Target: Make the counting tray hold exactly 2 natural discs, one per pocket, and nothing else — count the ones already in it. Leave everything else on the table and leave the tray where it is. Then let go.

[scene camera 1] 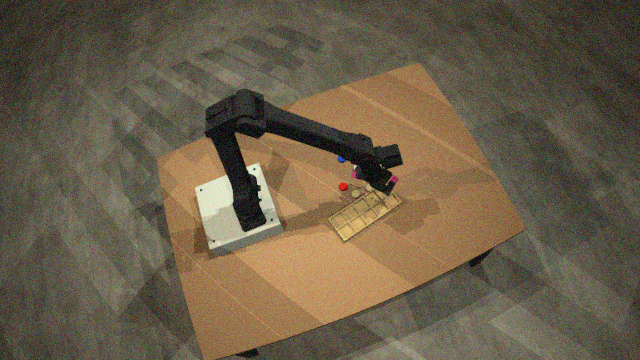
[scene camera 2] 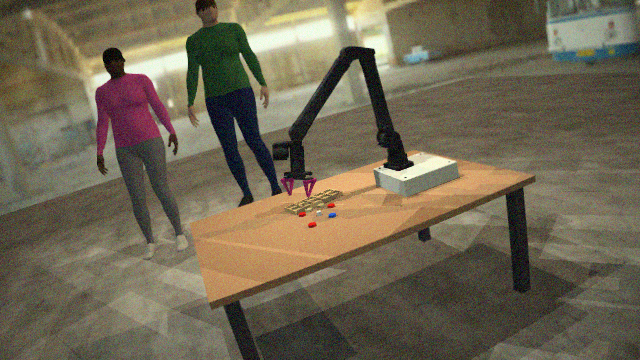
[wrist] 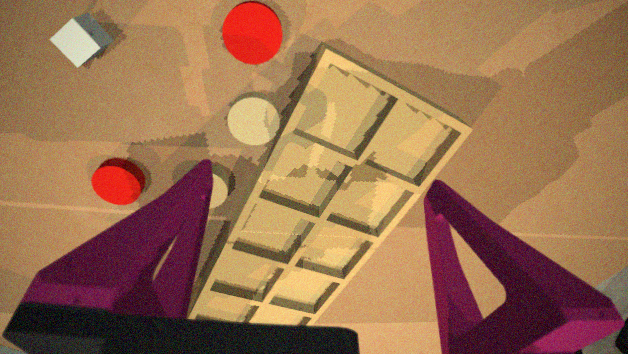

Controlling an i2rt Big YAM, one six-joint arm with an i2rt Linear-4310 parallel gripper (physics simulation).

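The counting tray [scene camera 1: 372, 221] [scene camera 2: 294, 212] [wrist: 400, 92] has two columns of square pockets. I see no disc in its visible pockets; the nearest ones in the wrist view are partly hidden by the gripper body. One natural disc [wrist: 253, 121] lies on the table beside the tray's long edge. Another natural disc [wrist: 218, 191] lies beside that edge, partly hidden by the left finger. My gripper [scene camera 2: 299, 195] [wrist: 324, 180] is open and empty above the tray, its magenta fingers spread across the tray's width in the wrist view.
A red disc [scene camera 2: 302, 214] [wrist: 252, 33] lies near the tray's end. Another red disc [scene camera 1: 343, 186] [scene camera 2: 331, 205] [wrist: 118, 182] lies by the natural discs. A third red disc [scene camera 2: 312, 225], a blue disc [scene camera 1: 341, 159] [scene camera 2: 332, 215] and a white cube [scene camera 2: 319, 213] [wrist: 77, 42] are farther off.
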